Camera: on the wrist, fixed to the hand. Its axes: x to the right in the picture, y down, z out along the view.
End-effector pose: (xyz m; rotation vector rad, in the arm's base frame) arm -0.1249 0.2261 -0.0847 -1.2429 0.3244 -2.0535
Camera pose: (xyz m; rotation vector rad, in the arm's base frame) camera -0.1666 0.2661 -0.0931 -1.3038 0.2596 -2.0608
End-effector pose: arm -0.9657 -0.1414 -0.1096 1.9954 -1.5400 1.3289
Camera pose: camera -0.9450 -0.0886 -0.0954 2.0749 -1.4957 1.2824
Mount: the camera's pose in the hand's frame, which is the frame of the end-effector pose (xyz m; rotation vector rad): -0.0207 -0.0426 -0.0342 0.0124 -0.0490 -0.0504
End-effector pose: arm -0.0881 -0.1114 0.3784 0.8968 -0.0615 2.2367
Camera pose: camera -0.0706 -0.0823 0.3309 0.9497 -0.0472 2.1709
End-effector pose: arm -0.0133 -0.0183 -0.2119 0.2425 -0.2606 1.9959
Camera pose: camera 0.0321 -0.0085 -0.2473 0.3034 -0.2709 1.9440
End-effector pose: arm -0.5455 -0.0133 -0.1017 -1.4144 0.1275 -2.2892
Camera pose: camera -0.5811 0.0284 -0.1220 -1.4821 0.0631 -2.2896
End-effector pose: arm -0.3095 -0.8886 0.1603 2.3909 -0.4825 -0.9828
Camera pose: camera -0.2932 -0.8330 0.1680 2.4054 -0.4493 -1.0656
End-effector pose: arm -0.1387 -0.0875 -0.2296 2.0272 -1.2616 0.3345
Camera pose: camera -0.1072 -0.0386 -0.2352 2.0854 -1.2384 0.2710
